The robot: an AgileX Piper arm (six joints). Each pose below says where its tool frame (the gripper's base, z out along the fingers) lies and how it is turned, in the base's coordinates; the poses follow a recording.
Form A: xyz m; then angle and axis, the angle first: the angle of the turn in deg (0 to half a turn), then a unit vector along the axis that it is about.
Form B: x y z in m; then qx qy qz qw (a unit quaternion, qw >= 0). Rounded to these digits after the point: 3 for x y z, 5 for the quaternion.
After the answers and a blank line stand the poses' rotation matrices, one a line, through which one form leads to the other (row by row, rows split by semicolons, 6 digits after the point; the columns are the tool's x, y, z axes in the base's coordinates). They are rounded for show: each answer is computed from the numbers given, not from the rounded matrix.
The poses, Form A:
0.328 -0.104 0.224 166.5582 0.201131 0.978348 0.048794
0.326 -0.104 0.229 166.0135 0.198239 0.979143 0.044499
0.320 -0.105 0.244 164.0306 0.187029 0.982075 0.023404
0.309 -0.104 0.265 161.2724 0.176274 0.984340 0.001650
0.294 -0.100 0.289 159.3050 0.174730 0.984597 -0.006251
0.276 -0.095 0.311 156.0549 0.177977 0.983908 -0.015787
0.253 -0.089 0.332 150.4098 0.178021 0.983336 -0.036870
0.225 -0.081 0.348 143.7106 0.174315 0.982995 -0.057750
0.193 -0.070 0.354 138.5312 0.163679 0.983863 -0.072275
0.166 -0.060 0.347 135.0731 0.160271 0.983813 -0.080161
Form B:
0.328 -0.104 0.224 0.19975 0.97163 0.04846 0.11703
0.326 -0.104 0.229 0.19676 0.97186 0.04417 0.12175
0.320 -0.105 0.244 0.18522 0.97255 0.02318 0.13891
0.309 -0.104 0.265 0.17393 0.97122 0.00163 0.16270
0.294 -0.100 0.289 0.17189 0.96858 -0.00615 0.17962
0.276 -0.095 0.311 0.17411 0.96251 -0.01544 0.20744
0.253 -0.089 0.332 0.17212 0.95073 -0.03565 0.25536
0.225 -0.081 0.348 0.16565 0.93411 -0.05488 0.31142
0.193 -0.070 0.354 0.15308 0.92014 -0.06759 0.35404
0.166 -0.060 0.347 0.14811 0.90916 -0.07408 0.38209

-0.892807 0.376820 0.246784; 0.399505 0.915504 0.047413; -0.208065 0.140922 -0.967910
-0.892920 0.371699 0.254034; 0.393209 0.918666 0.037937; -0.219271 0.133763 -0.966451
-0.892799 0.353826 0.278778; 0.366704 0.930316 -0.006374; -0.261607 0.096538 -0.960334
-0.886556 0.337311 0.316608; 0.338370 0.939495 -0.053434; -0.315475 0.059758 -0.947050
-0.876384 0.335185 0.345836; 0.330767 0.940833 -0.073661; -0.350064 0.049836 -0.935399
-0.853309 0.341562 0.393952; 0.328748 0.938898 -0.101963; -0.404708 0.042505 -0.913458
-0.810330 0.345484 0.473293; 0.309072 0.938209 -0.155688; -0.497836 0.020123 -0.867038
-0.751160 0.343646 0.563619; 0.275286 0.939099 -0.205696; -0.599980 0.000646 -0.800015
-0.702451 0.329567 0.630831; 0.233844 0.943997 -0.232782; -0.672220 -0.016001 -0.740179
-0.664135 0.325923 0.672829; 0.212703 0.945151 -0.247883; -0.716716 -0.021515 -0.697033

